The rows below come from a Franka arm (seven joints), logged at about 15 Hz.
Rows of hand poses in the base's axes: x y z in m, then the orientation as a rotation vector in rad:
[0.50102, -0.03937, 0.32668, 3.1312, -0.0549, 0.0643]
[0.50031, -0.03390, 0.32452, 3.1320, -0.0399, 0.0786]
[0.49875, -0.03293, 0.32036, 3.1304, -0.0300, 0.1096]
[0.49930, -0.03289, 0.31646, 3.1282, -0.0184, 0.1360]
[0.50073, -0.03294, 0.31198, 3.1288, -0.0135, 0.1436]
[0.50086, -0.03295, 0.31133, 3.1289, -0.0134, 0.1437]
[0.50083, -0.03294, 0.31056, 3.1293, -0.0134, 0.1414]
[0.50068, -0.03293, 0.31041, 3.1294, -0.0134, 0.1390]
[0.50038, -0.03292, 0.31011, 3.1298, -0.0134, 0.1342]
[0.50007, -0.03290, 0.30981, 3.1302, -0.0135, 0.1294]
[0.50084, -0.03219, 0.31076, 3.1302, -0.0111, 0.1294]
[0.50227, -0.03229, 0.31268, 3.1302, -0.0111, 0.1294]
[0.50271, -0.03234, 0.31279, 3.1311, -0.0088, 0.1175]
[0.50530, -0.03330, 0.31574, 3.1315, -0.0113, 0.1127]
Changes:
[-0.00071, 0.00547, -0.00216, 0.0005, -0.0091, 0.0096]
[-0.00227, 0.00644, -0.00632, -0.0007, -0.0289, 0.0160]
[-0.00172, 0.00648, -0.01022, -0.0024, -0.0457, 0.0235]
[-0.00029, 0.00643, -0.01470, -0.0017, -0.0505, 0.0266]
[-0.00016, 0.00642, -0.01535, -0.0016, -0.0506, 0.0267]
[-0.00019, 0.00643, -0.01612, -0.0012, -0.0491, 0.0267]
[-0.00034, 0.00644, -0.01627, -0.0012, -0.0476, 0.0267]
[-0.00064, 0.00645, -0.01657, -0.0010, -0.0445, 0.0267]
[-0.00095, 0.00647, -0.01687, -0.0007, -0.0414, 0.0266]
[-0.00018, 0.00718, -0.01592, -0.0008, -0.0414, 0.0281]
[0.00125, 0.00708, -0.01400, -0.0008, -0.0414, 0.0281]
[0.00169, 0.00703, -0.01389, -0.0002, -0.0338, 0.0296]
[0.00428, 0.00607, -0.01094, 0.0001, -0.0308, 0.0280]

